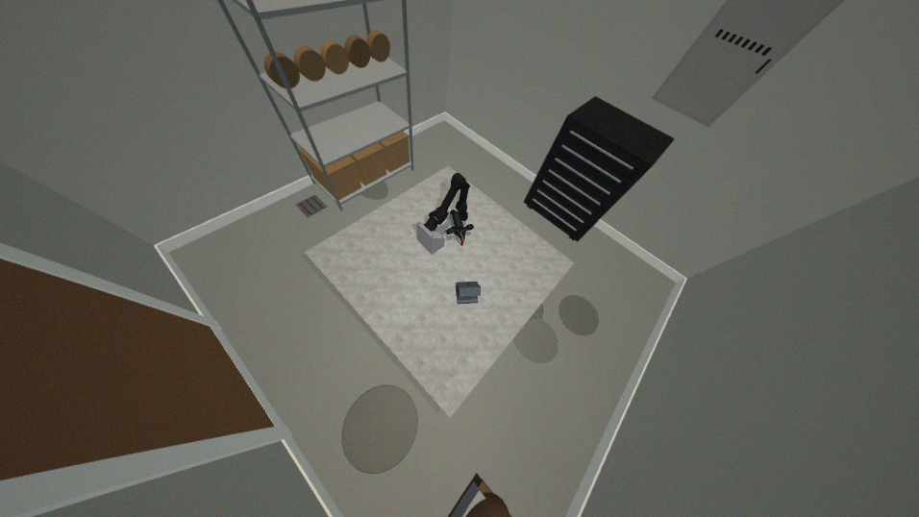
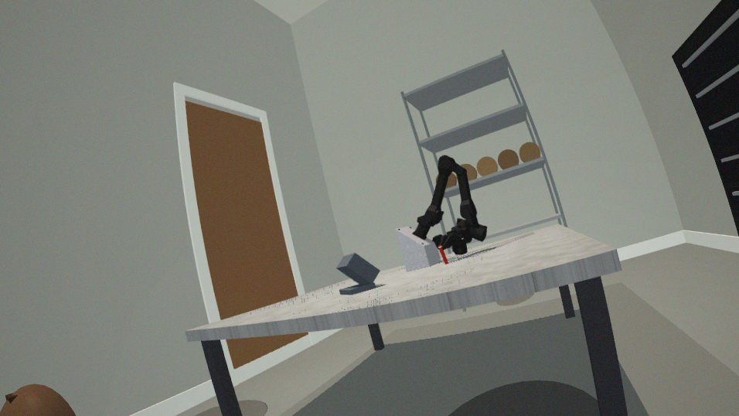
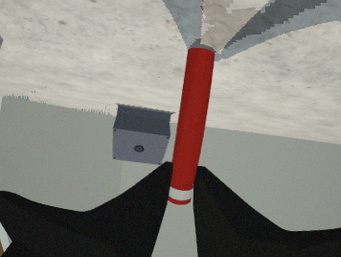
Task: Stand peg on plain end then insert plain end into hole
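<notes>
The red peg is 1 cm below my gripper tip. Also, from my gripper tip: panel 24 cm ahead, 27 cm to the right, 1 cm above.
</notes>
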